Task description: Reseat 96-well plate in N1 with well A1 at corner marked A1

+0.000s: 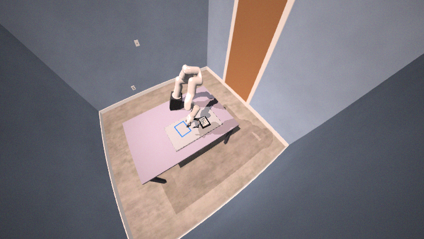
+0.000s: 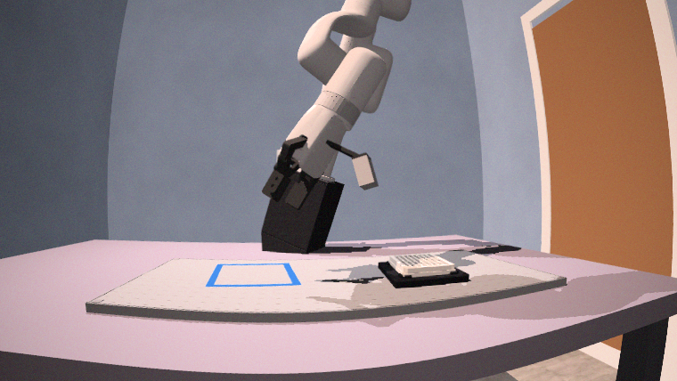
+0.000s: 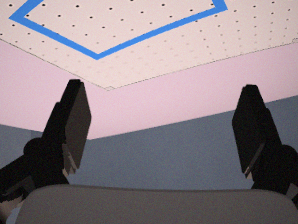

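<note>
Right now the white 96-well plate is 10 mm behind my hand, 220 mm to the left of it and 120 mm below it. The rest, counted from my hand: black plate nest N1: 10 mm behind, 230 mm to the left, 130 mm below.
</note>
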